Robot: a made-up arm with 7 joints.
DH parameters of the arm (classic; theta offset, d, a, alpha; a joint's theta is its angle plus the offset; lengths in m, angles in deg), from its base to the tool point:
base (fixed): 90 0.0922 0 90
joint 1: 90 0.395 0.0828 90
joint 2: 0 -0.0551 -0.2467 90
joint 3: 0 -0.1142 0.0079 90
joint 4: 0 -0.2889 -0.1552 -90
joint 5: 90 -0.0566 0.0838 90
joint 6: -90 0.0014 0.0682 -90
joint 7: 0 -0.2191 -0.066 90
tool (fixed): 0 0.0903 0 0
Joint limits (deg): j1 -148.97..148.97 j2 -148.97..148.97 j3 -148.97..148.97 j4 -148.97..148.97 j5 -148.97..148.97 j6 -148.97..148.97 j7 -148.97..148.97
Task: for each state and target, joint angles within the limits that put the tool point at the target. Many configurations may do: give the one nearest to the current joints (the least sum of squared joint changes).
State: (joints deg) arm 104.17 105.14 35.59 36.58 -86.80 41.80 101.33
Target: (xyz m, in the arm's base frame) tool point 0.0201 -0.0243 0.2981
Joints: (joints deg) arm 115.94 136.18 24.73 40.10 -102.99 68.14 88.45
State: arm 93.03 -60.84 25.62 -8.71 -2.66 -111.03 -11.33
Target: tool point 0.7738 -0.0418 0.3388
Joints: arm 106.59 -81.13 23.61 -9.19 -15.49 -88.60 1.00
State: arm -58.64 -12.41 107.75 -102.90 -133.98 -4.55 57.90
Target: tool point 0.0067 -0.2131 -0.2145
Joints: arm -37.96 17.04 90.04 -118.71 -129.51 -12.56 54.20
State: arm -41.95 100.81 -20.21 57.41 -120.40 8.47 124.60
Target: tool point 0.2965 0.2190 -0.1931
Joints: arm -6.47 114.27 -3.24 79.67 -124.11 24.11 131.97
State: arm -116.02 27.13 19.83 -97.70 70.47 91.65 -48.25
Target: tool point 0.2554 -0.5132 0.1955
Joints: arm -117.46 8.25 19.89 -89.63 69.92 84.68 -47.86
